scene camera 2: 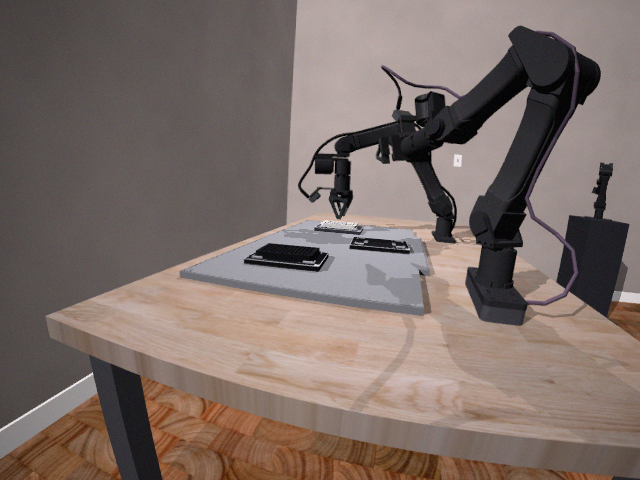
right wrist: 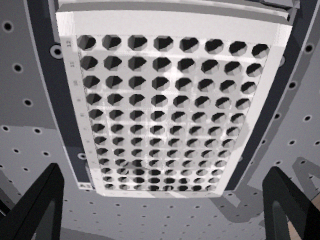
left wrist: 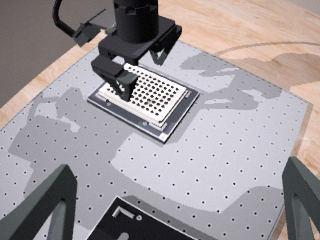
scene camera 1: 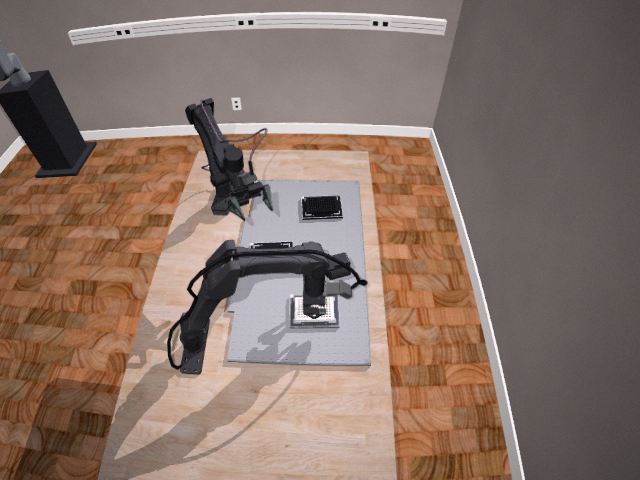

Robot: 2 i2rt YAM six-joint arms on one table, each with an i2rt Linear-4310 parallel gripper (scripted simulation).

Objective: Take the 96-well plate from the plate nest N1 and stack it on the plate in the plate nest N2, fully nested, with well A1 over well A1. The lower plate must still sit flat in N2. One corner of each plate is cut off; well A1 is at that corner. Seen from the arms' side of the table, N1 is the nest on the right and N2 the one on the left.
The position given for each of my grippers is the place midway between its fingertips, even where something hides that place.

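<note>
My left gripper (scene camera 2: 391, 156), (left wrist: 176, 172) is visible. My right gripper (scene camera 1: 313, 305), (right wrist: 166, 175), (left wrist: 142, 81) likewise. White 96-well plate (right wrist: 158, 131), (left wrist: 154, 102). Black 96-well plate (scene camera 2: 270, 251): it is out of frame in the right wrist view, and it is out of frame in the left wrist view. Grey perforated mat (scene camera 1: 260, 332); grey plate nest (left wrist: 182, 107).
</note>
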